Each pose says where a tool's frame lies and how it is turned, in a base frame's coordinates. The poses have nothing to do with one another.
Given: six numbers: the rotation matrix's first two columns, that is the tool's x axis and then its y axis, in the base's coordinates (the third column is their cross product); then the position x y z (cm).
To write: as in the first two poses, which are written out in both.
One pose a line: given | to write
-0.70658 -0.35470 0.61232 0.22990 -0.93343 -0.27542 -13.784 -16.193 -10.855 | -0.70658 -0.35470 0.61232 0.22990 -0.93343 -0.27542 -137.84 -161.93 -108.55
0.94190 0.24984 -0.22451 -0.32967 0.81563 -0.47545 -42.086 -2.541 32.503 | 0.94190 0.24984 -0.22451 -0.32967 0.81563 -0.47545 -420.86 -25.41 325.03
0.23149 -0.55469 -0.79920 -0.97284 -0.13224 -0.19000 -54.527 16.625 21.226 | 0.23149 -0.55469 -0.79920 -0.97284 -0.13224 -0.19000 -545.27 166.25 212.26
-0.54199 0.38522 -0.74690 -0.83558 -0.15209 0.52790 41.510 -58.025 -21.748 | -0.54199 0.38522 -0.74690 -0.83558 -0.15209 0.52790 415.10 -580.25 -217.48
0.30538 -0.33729 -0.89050 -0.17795 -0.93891 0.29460 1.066 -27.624 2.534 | 0.30538 -0.33729 -0.89050 -0.17795 -0.93891 0.29460 10.66 -276.24 25.34
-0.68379 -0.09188 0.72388 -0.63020 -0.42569 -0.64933 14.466 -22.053 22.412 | -0.68379 -0.09188 0.72388 -0.63020 -0.42569 -0.64933 144.66 -220.53 224.12
